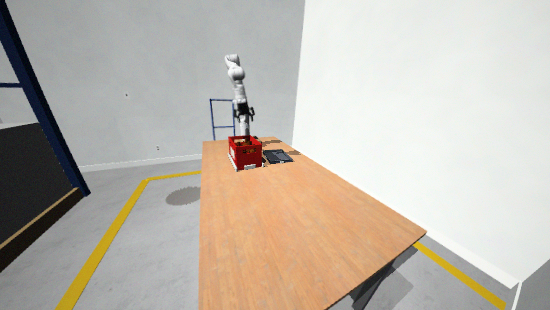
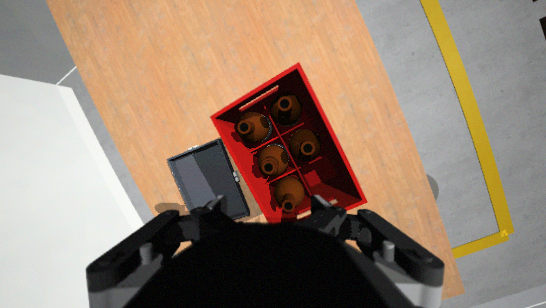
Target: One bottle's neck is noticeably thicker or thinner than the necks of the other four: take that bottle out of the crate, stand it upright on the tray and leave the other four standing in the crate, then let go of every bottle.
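Places are measured from the arm's base along level axes (x back, y left, z down), in metres.
Where they show: gripper, fingertip midpoint: (image 1: 246, 122) (image 2: 269, 204).
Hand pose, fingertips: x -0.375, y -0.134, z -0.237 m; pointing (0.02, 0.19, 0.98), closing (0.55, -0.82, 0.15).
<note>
Things, the pixels of their top centre, and the offset from my fingertips. "*": a spot on its surface instead. Level surfaces: height alone.
- red crate, middle of its top: (image 2: 287, 158) (image 1: 244, 140) dx -0.013, dy -0.025, dz +0.131 m
- dark tray, surface spot: (image 2: 200, 175) * dx -0.094, dy +0.265, dz +0.301 m
- wooden table, its level: dz +0.307 m
The red crate (image 1: 254, 159) (image 2: 332, 132) stands on the table. Five brown bottles stand in it: one at the top right (image 2: 284, 103), one at the top left (image 2: 244, 127), one at the middle right (image 2: 307, 147), one at the middle left (image 2: 268, 166) and one at the lower left (image 2: 288, 205). The lower-left bottle's neck looks thinner than the others. The lower-right compartment holds no bottle. The dark tray (image 1: 278, 156) (image 2: 200, 175) lies beside the crate with no bottle on it. My gripper (image 1: 245, 119) (image 2: 269, 204) is open and empty, above the crate.
The wooden table (image 1: 280, 225) (image 2: 150, 60) carries the crate and tray. The crate's high walls and inner dividers surround the bottles. A white wall (image 1: 425, 110) rises beyond the table's tray side. A blue frame (image 1: 212, 120) stands behind the arm.
</note>
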